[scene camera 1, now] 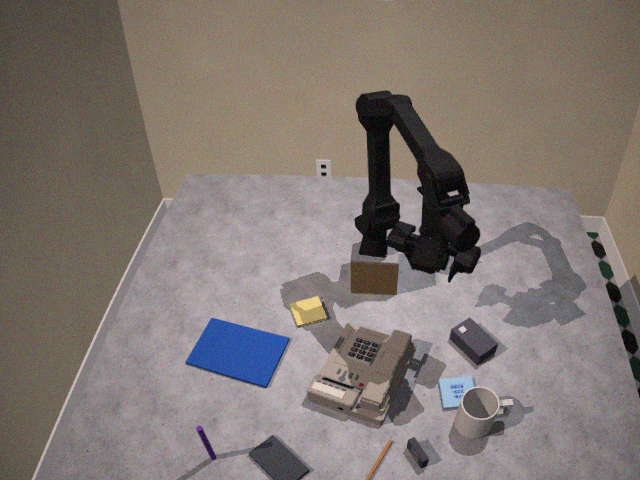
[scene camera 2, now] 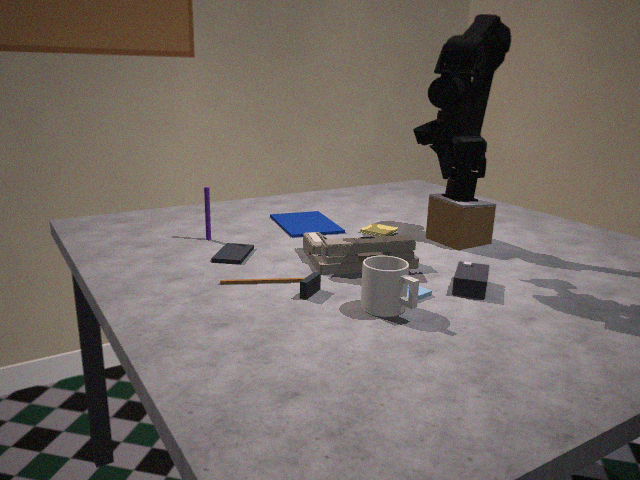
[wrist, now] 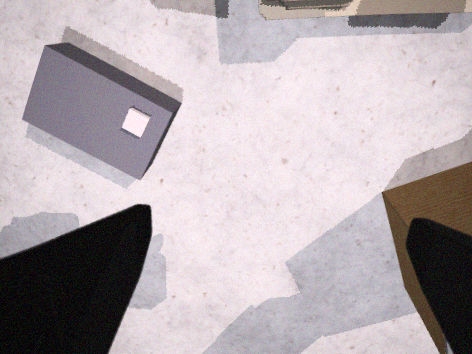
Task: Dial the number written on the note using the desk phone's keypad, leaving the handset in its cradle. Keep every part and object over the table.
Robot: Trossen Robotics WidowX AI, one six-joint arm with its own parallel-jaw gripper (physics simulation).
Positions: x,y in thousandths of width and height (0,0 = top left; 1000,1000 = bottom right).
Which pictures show my gripper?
Scene camera 1, scene camera 2 and the wrist view: all of them.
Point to a dark box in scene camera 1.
748,720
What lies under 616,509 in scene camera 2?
A handset.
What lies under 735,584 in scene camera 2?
A dark box.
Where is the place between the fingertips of my gripper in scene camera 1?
674,572
